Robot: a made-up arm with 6 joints. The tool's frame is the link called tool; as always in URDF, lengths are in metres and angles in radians. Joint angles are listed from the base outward.
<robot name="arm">
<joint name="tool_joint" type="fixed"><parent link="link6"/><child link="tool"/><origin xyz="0 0 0" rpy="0 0 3.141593"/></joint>
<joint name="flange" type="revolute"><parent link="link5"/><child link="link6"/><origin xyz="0.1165 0 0" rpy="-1.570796 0 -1.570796"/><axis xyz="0 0 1"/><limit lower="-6.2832" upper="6.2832"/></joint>
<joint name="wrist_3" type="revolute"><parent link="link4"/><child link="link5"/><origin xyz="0 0 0" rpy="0 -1.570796 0"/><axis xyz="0 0 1"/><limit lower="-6.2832" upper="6.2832"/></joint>
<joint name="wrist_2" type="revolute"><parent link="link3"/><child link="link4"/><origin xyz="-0.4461 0 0" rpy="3.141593 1.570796 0"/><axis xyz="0 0 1"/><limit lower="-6.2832" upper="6.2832"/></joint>
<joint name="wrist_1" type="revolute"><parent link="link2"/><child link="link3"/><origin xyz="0 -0.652 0" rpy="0 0 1.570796"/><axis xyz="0 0 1"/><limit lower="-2.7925" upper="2.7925"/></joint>
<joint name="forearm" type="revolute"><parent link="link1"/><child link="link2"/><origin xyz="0 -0.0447 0" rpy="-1.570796 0 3.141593"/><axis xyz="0 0 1"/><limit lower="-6.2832" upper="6.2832"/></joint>
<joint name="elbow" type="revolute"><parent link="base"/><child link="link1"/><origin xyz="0 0 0.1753" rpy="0 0 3.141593"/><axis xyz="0 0 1"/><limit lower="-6.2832" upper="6.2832"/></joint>
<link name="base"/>
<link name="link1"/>
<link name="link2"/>
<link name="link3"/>
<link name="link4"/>
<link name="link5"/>
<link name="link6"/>
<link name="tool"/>
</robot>
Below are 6 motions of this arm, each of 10 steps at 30 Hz.
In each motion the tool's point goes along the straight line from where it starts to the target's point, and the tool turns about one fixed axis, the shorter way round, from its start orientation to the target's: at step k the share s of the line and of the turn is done. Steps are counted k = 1, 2, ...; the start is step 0. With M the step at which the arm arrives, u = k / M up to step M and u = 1 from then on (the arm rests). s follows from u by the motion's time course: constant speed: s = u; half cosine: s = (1 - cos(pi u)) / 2; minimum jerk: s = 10 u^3 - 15 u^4 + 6 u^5.
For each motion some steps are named. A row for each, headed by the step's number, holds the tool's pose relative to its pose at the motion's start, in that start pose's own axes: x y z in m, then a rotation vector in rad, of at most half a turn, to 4 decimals.
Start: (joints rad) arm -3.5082 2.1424 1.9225 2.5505 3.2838 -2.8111
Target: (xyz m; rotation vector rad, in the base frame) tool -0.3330 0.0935 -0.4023 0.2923 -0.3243 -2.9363
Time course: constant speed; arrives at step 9
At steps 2, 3, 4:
2: 0.0097 -0.0131 0.0054 -0.0745 -0.0917 -0.0671
3: 0.0145 -0.0197 0.0080 -0.1117 -0.1375 -0.1007
4: 0.0193 -0.0263 0.0107 -0.1490 -0.1834 -0.1343

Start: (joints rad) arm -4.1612 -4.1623 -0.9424 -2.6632 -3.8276 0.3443
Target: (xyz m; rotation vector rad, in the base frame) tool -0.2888 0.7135 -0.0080 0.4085 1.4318 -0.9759
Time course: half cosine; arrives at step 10
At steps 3, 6, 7, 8, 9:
3: 0.0119 0.0224 0.0258 0.0282 0.0208 -0.0493
6: 0.0376 0.0712 0.0819 0.0894 0.0662 -0.1565
7: 0.0457 0.0863 0.0994 0.1084 0.0802 -0.1898
8: 0.0520 0.0983 0.1132 0.1235 0.0914 -0.2163
9: 0.0561 0.1060 0.1221 0.1332 0.0986 -0.2333

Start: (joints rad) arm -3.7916 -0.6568 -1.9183 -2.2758 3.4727 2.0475
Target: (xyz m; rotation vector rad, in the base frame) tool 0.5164 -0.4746 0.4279 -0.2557 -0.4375 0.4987
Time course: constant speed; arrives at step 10
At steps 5, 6, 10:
5: 0.0174 -0.0445 -0.0144 -0.0701 0.0093 -0.0330
6: 0.0209 -0.0534 -0.0173 -0.0842 0.0112 -0.0396
10: 0.0348 -0.0889 -0.0288 -0.1403 0.0187 -0.0661

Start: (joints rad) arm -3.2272 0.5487 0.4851 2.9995 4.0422 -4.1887
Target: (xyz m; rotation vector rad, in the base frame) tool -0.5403 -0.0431 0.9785 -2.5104 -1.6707 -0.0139
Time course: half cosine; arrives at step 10
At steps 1, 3, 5, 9, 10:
1: 0.0018 0.0044 -0.0028 0.0045 -0.0024 -0.0069
3: 0.0149 0.0373 -0.0235 0.0380 -0.0204 -0.0580
5: 0.0361 0.0905 -0.0570 0.0922 -0.0495 -0.1408
9: 0.0703 0.1765 -0.1112 0.1799 -0.0967 -0.2747
10: 0.0721 0.1809 -0.1140 0.1844 -0.0991 -0.2816

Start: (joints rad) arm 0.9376 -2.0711 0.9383 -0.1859 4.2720 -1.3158
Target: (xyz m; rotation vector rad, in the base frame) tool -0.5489 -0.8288 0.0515 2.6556 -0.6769 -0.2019
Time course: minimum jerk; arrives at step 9
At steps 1, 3, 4, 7, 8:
1: 0.0011 -0.0002 -0.0015 -0.0047 0.0026 -0.0049
3: 0.0193 -0.0030 -0.0277 -0.0863 0.0466 -0.0891
4: 0.0364 -0.0056 -0.0523 -0.1630 0.0880 -0.1684
7: 0.0848 -0.0130 -0.1218 -0.3796 0.2050 -0.3921
8: 0.0907 -0.0140 -0.1304 -0.4062 0.2194 -0.4197

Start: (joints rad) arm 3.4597 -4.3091 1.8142 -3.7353 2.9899 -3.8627
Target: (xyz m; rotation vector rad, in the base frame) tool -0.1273 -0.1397 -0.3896 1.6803 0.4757 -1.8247
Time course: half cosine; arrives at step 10
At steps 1, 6, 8, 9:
1: -0.0039 0.0008 -0.0048 -0.0063 0.0160 0.0112
6: -0.1033 0.0225 -0.1273 -0.1687 0.4285 0.2996
8: -0.1427 0.0311 -0.1760 -0.2331 0.5921 0.4141
9: -0.1540 0.0335 -0.1898 -0.2514 0.6386 0.4466

